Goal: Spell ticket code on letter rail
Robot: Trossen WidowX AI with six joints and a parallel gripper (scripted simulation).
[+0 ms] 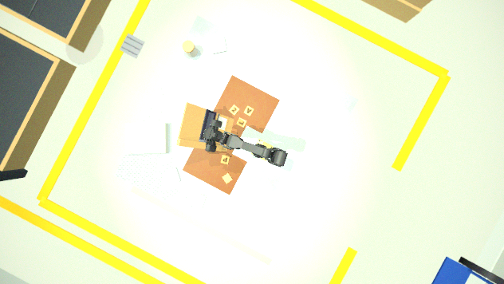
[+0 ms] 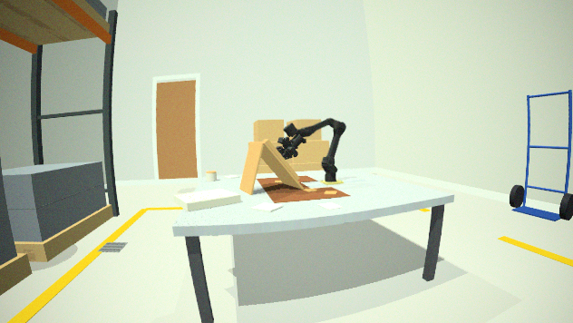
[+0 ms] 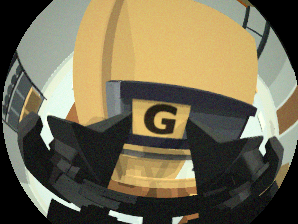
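Now: gripper tip right at the letter tile. Round my gripper tip: white ticket 3 cm behind, 11 cm to the right, 8 cm below; small cup 44 cm ahead, 43 cm to the right, 13 cm below; brown mat 14 cm behind, 7 cm to the right, 16 cm below.
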